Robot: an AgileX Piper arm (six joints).
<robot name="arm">
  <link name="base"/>
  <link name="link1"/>
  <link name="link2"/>
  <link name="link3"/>
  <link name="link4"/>
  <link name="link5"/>
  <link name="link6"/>
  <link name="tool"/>
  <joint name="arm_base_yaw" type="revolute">
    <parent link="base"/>
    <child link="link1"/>
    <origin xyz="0 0 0.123" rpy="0 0 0"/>
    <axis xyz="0 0 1"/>
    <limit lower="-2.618" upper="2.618"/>
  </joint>
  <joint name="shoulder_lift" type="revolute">
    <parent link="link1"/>
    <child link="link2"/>
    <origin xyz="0 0 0" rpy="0 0 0"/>
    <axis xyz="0 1 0"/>
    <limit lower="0" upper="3.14"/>
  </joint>
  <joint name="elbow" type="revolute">
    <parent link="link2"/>
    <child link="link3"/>
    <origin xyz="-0.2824 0 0.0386" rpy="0 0 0"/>
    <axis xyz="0 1 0"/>
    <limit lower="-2.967" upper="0"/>
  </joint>
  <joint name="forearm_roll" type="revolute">
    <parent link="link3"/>
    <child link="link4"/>
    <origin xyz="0.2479 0 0.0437" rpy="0 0 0"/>
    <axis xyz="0.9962 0 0.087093"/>
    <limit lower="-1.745" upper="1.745"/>
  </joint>
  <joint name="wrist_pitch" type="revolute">
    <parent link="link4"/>
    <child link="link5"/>
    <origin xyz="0 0 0" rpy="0 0 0"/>
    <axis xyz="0 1 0"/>
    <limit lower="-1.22" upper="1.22"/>
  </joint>
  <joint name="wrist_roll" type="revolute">
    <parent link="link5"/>
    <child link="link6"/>
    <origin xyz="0.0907 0 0.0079" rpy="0 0 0"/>
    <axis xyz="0.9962 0 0.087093"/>
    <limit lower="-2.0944" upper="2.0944"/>
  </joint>
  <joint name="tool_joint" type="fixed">
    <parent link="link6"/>
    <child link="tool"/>
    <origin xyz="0 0 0" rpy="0 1.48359 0"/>
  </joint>
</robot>
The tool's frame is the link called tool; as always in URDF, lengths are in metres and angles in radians.
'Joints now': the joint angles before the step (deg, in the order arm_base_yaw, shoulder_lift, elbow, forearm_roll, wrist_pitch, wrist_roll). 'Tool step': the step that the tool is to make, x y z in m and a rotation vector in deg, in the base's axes. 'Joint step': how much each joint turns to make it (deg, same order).
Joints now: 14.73, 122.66, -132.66, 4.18, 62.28, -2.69
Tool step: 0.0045, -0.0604, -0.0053, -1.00, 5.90, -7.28
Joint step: -7.21, -0.17, 0.13, -0.12, 6.00, 0.60
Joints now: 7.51, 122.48, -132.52, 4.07, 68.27, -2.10
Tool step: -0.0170, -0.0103, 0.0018, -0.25, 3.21, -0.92
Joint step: -1.04, -4.35, 6.43, 0.17, 1.14, 0.00
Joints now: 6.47, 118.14, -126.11, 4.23, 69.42, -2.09
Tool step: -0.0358, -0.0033, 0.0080, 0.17, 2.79, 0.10
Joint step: 0.00, -8.45, 11.26, 0.49, -0.05, 0.00
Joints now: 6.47, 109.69, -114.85, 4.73, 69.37, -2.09
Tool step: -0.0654, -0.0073, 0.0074, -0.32, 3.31, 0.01
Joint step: 0.01, -13.90, 17.23, 0.05, -0.01, 0.00
